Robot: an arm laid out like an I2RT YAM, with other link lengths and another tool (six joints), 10 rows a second.
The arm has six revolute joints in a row. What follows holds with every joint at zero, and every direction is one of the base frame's.
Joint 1 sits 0.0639 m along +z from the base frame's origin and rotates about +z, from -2.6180 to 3.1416 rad.
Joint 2 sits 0.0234 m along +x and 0.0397 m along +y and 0.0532 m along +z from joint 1 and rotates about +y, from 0.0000 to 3.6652 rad.
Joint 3 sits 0.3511 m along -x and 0.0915 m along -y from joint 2 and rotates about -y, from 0.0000 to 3.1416 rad.
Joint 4 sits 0.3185 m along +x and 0.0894 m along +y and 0.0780 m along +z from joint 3 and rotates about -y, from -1.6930 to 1.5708 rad.
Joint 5 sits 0.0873 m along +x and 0.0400 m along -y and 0.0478 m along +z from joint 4 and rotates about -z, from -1.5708 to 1.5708 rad.
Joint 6 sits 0.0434 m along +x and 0.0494 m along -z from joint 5 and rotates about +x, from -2.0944 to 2.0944 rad.
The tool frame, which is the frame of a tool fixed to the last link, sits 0.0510 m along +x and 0.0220 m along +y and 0.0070 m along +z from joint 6; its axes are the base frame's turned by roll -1.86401, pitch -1.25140 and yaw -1.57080 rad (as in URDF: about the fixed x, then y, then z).
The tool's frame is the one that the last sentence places.
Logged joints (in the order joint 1, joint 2, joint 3, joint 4, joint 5, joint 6), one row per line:
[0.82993, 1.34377, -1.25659, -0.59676, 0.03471, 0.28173]
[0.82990, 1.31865, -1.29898, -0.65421, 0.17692, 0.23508]
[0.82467, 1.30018, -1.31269, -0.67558, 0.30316, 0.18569]
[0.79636, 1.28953, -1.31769, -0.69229, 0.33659, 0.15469]
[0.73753, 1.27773, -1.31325, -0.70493, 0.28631, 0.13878]
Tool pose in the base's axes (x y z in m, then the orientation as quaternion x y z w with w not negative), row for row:
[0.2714, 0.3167, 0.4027, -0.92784, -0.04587, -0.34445, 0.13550]
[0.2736, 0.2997, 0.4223, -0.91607, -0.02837, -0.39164, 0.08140]
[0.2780, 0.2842, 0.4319, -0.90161, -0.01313, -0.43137, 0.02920]
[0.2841, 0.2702, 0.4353, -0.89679, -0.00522, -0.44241, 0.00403]
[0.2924, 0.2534, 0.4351, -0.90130, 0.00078, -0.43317, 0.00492]
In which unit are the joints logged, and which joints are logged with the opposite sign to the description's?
The joints are logged in radians. Opposite sign: joint 3.
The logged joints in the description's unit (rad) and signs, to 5 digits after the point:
[0.82993, 1.34377, 1.25659, -0.59676, 0.03471, 0.28173]
[0.82990, 1.31865, 1.29898, -0.65421, 0.17692, 0.23508]
[0.82467, 1.30018, 1.31269, -0.67558, 0.30316, 0.18569]
[0.79636, 1.28953, 1.31769, -0.69229, 0.33659, 0.15469]
[0.73753, 1.27773, 1.31325, -0.70493, 0.28631, 0.13878]

